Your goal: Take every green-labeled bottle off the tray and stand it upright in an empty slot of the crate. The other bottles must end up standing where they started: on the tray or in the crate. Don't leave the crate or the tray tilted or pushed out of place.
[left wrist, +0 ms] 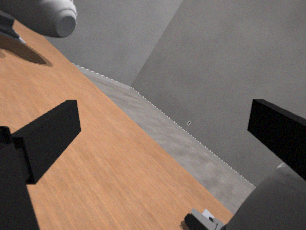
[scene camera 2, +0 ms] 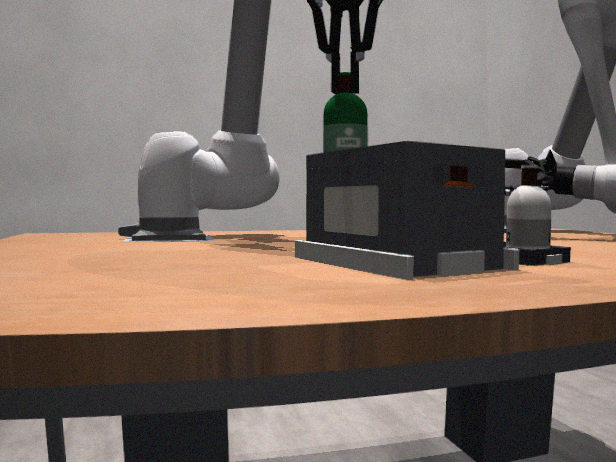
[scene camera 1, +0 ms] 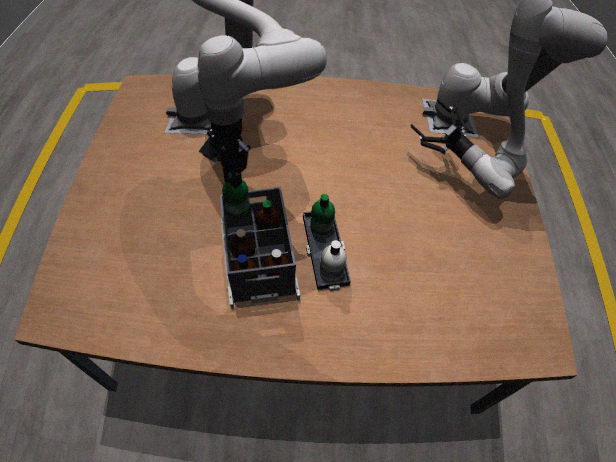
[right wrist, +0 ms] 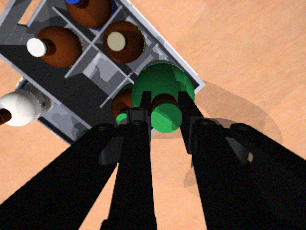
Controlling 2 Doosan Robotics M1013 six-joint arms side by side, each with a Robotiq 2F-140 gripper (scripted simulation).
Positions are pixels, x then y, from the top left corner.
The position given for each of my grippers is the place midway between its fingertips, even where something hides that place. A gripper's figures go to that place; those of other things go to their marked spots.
My right gripper (scene camera 1: 233, 182) is 1.27 m from the lens. A crate (scene camera 1: 267, 240): 1.44 m from the lens.
